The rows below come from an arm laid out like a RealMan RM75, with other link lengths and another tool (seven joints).
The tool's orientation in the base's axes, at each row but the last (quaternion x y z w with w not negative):
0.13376 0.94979 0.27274 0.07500
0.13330 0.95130 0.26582 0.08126
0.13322 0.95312 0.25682 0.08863
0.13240 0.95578 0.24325 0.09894
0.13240 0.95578 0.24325 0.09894
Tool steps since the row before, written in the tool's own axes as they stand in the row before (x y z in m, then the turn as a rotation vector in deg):
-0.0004 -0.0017 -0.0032 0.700 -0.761 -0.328
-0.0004 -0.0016 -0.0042 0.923 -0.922 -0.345
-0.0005 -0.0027 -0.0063 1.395 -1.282 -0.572
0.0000 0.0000 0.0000 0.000 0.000 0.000
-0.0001 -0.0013 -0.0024 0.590 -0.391 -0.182
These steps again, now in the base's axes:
-0.0007 -0.0031 0.0018 -0.900 -0.577 -0.183
-0.0009 -0.0035 0.0027 -1.150 -0.652 -0.272
-0.0016 -0.0053 0.0040 -1.727 -0.916 -0.311
0.0000 0.0000 0.0000 0.000 0.000 0.000
-0.0008 -0.0022 0.0014 -0.684 -0.233 -0.109

